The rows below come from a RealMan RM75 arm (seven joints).
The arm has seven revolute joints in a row. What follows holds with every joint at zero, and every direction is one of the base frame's.
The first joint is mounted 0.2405 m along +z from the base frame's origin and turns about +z.
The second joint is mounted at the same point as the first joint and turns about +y.
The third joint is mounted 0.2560 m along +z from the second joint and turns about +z.
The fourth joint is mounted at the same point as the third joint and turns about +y.
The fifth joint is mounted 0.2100 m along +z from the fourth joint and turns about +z.
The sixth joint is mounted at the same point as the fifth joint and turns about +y.
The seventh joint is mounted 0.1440 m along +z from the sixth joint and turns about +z.
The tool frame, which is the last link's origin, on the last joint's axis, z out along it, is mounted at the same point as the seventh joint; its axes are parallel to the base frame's.
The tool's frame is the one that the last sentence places.
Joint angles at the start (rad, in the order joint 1, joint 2, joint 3, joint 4, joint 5, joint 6, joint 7):
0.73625 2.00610 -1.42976 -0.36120 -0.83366 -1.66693 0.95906
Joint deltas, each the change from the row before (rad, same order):
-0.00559 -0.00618 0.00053 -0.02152 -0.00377 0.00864 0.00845
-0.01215 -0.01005 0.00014 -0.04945 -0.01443 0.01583 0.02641
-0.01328 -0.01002 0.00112 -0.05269 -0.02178 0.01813 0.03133
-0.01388 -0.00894 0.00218 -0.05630 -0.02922 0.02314 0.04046
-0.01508 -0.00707 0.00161 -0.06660 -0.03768 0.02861 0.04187
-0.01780 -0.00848 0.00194 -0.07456 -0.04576 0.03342 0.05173
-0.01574 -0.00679 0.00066 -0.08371 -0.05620 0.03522 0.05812
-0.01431 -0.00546 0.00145 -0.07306 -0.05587 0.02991 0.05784
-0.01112 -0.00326 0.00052 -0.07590 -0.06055 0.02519 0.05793
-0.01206 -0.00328 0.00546 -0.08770 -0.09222 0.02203 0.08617
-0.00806 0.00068 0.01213 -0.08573 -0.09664 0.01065 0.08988
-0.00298 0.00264 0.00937 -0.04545 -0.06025 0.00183 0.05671
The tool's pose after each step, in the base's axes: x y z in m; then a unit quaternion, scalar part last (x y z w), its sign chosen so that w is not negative. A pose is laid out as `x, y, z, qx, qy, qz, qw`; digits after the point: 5 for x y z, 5 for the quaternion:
0.12993, 0.35304, -0.00235, -0.85253, -0.00791, 0.51639, 0.08043
0.12751, 0.35473, 0.00280, -0.85640, -0.01460, 0.51008, 0.07867
0.12529, 0.35600, 0.00747, -0.86196, -0.02019, 0.50088, 0.07575
0.12302, 0.35720, 0.01130, -0.86927, -0.02241, 0.48857, 0.07183
0.11953, 0.35800, 0.01432, -0.87811, -0.02746, 0.47273, 0.06857
0.11643, 0.35879, 0.01776, -0.88870, -0.03057, 0.45259, 0.06656
0.11137, 0.35902, 0.02041, -0.90059, -0.03628, 0.42845, 0.06374
0.10781, 0.35889, 0.02245, -0.91154, -0.03830, 0.40464, 0.06230
0.10260, 0.35793, 0.02393, -0.92205, -0.04399, 0.37981, 0.06025
0.09882, 0.35651, 0.02509, -0.93664, -0.04415, 0.34278, 0.05712
0.09448, 0.35504, 0.02701, -0.94920, -0.04362, 0.30649, 0.05636
0.09275, 0.35441, 0.02777, -0.95617, -0.03948, 0.28455, 0.05668

